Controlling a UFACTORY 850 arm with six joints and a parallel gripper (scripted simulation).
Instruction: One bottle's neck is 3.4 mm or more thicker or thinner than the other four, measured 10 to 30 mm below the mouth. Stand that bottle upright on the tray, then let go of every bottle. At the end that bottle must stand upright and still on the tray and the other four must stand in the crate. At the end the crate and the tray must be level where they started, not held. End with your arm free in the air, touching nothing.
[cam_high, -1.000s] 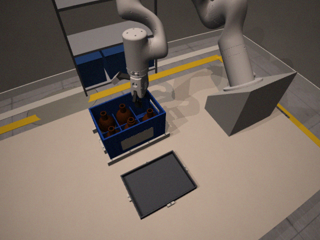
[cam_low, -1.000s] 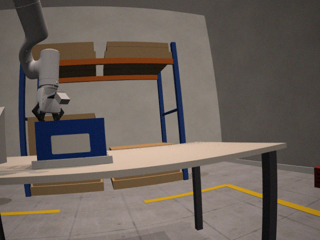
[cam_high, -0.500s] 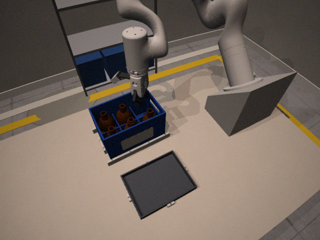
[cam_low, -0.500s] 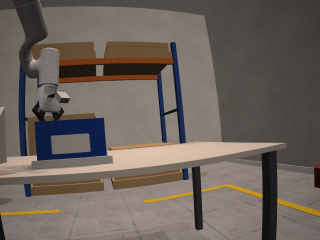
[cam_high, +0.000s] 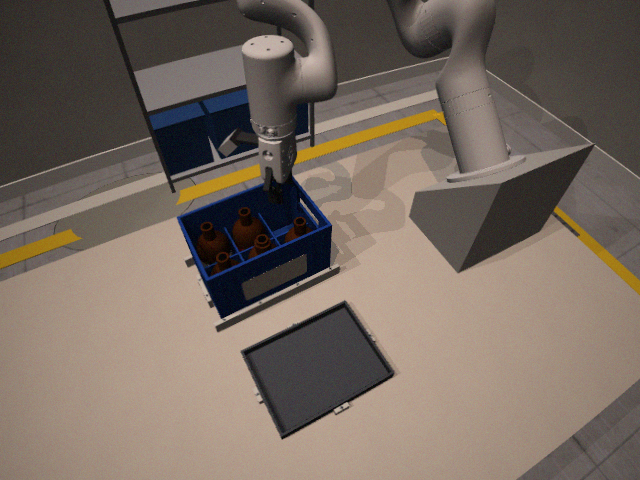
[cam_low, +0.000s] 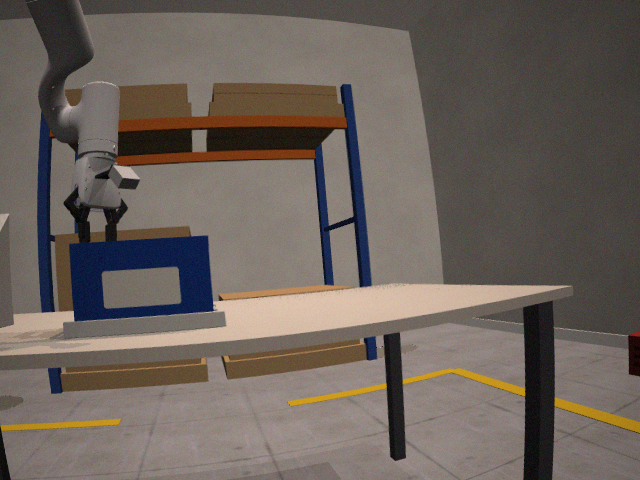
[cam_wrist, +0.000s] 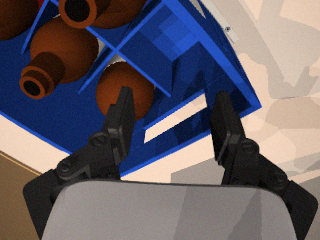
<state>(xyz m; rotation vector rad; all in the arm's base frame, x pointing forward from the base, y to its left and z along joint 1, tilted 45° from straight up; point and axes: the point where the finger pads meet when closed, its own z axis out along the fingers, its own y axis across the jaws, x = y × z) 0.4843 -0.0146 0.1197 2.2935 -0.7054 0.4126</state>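
The brown bottle lies 11 cm below my hand, 10 cm to the left of it and 7 cm ahead of it. From my hand the other things lie so: dark grey tray: 33 cm to the left, 18 cm below, 5 cm ahead; crate: 11 cm below, 8 cm ahead, 6 cm to the left.
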